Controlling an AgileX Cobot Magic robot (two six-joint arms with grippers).
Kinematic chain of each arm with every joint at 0, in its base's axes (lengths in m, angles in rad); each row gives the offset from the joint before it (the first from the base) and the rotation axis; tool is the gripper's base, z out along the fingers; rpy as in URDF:
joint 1: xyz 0 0 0.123 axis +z
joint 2: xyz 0 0 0 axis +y
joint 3: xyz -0.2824 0 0.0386 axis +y
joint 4: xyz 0.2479 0 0.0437 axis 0.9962 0 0.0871
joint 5: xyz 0 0 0 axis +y
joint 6: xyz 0.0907 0 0.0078 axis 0.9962 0 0.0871
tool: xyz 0 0 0 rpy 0 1.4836 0
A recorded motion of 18 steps. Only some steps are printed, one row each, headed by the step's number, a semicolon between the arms.
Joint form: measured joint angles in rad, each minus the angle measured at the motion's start. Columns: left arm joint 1, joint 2, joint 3, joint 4, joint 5, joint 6; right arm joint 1, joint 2, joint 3, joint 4, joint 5, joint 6.
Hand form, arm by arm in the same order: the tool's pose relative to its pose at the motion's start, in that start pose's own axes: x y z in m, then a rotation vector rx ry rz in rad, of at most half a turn. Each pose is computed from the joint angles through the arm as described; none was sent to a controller.
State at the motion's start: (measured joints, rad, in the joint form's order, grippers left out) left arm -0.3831 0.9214 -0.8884 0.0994 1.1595 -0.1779; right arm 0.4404 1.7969 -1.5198 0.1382 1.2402 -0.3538
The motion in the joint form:
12: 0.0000 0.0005 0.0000 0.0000 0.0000 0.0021; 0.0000 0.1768 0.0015 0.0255 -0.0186 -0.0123
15: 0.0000 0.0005 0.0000 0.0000 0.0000 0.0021; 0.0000 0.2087 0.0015 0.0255 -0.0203 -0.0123
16: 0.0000 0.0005 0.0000 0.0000 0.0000 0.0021; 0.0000 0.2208 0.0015 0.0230 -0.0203 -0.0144
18: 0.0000 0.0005 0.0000 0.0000 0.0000 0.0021; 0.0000 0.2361 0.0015 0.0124 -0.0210 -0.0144
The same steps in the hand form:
12: -0.0001 0.0000 0.0001 -0.0001 0.0005 0.0021; -0.0101 -0.0105 0.0687 -0.0696 0.1423 0.0215
15: -0.0001 0.0000 0.0001 -0.0001 0.0005 0.0021; -0.0104 -0.0123 0.0813 -0.0786 0.1708 0.0260
16: -0.0001 0.0000 0.0001 -0.0001 0.0005 0.0021; -0.0103 -0.0132 0.0860 -0.0803 0.1829 0.0245
18: -0.0001 0.0000 0.0001 -0.0001 0.0005 0.0021; -0.0099 -0.0148 0.0920 -0.0758 0.2003 0.0220

